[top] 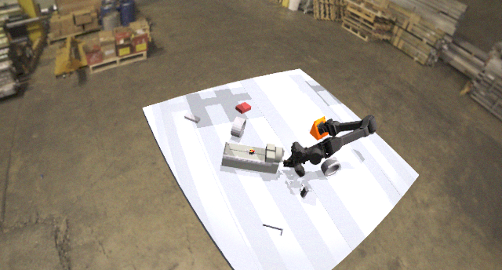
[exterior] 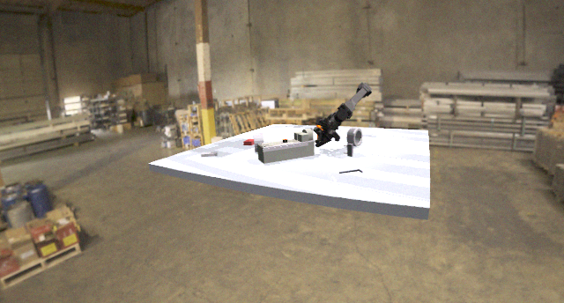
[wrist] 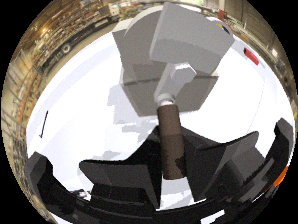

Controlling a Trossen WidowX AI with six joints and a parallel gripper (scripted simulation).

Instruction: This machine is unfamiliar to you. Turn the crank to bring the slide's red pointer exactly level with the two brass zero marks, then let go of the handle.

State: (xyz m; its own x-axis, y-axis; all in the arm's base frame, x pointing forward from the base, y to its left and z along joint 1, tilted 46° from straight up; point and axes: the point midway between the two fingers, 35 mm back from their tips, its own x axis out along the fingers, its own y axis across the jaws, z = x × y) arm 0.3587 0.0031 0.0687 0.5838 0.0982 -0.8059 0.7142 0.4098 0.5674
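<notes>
My gripper tip is 3 cm below the dark crank handle, 1 cm to the right of it and 1 cm past it. Also, from my gripper tip: hex key 27 cm ahead, 22 cm to the left, 3 cm below; red pointer 12 cm to the right, 10 cm ahead, 5 cm above; small clip 17 cm to the left, 3 cm ahead.
</notes>
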